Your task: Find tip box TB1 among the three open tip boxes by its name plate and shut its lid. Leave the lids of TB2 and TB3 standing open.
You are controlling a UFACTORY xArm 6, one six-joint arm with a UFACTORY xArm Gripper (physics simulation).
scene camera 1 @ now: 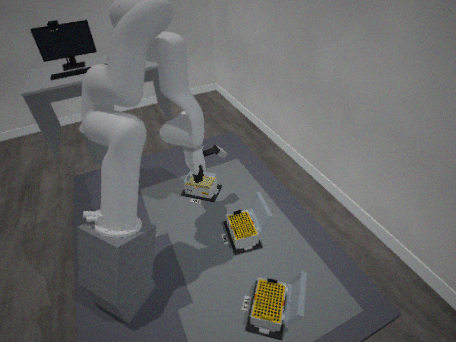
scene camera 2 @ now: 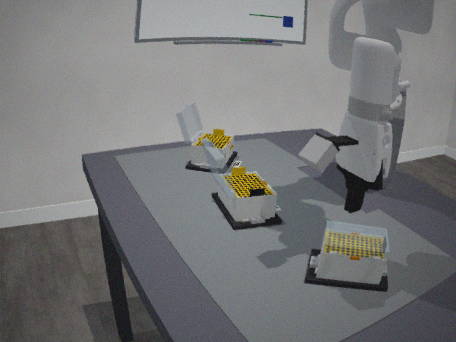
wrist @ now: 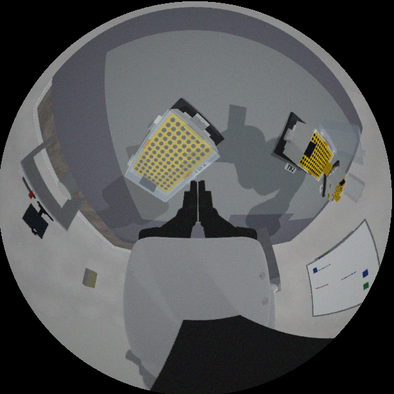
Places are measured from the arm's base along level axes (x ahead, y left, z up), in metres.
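Pixels of known places: gripper, fingertip midpoint: [scene camera 1: 198, 181] [scene camera 2: 352, 210]; arm's base, origin of the base link: [scene camera 1: 118, 225].
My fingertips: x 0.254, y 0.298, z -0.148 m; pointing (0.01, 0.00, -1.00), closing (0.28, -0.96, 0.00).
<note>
Ahead of a thing's pixels: the offset from my fingertips to its top centre. "spot": to the spot under its first point. Level surfaces: height alone.
Tip box TB1 @[dy +0.038, dx +0.003, dz -0.025 m] [scene camera 1: 194, 190] [scene camera 2: 350, 267] [wrist: 172, 150] has a white body and yellow tip rack; its clear lid @[spot: dy +0.025, dx -0.004, dz -0.025 m] [scene camera 2: 357, 228] lies down over the rack, and whether it is fully flush I cannot tell. My gripper [scene camera 1: 198, 180] [scene camera 2: 353, 210] [wrist: 197, 189] is shut and empty, its fingertips just above the box's far edge in scene camera 2. TB2 [scene camera 1: 243, 227] [scene camera 2: 254, 207] [wrist: 316, 155] has its clear lid @[dy -0.226, dx +0.188, dz +0.051 m] [scene camera 1: 264, 204] [scene camera 2: 215, 155] standing open. The third box, TB3 @[dy -0.515, dx +0.125, dz -0.028 m] [scene camera 1: 269, 302] [scene camera 2: 220, 141] [wrist: 338, 190], also has its lid @[dy -0.547, dx +0.184, dz +0.051 m] [scene camera 1: 303, 295] [scene camera 2: 190, 121] [wrist: 354, 187] open.
The boxes stand on black bases on a grey mat @[dz -0.102 m] [scene camera 1: 325, 280] [scene camera 2: 165, 210]. TB2 stands between the other two. A camera block [scene camera 2: 318, 152] juts from the wrist. A desk with a monitor [scene camera 1: 64, 41] [wrist: 35, 221] and a whiteboard [scene camera 2: 220, 20] [wrist: 342, 272] are in the background.
</note>
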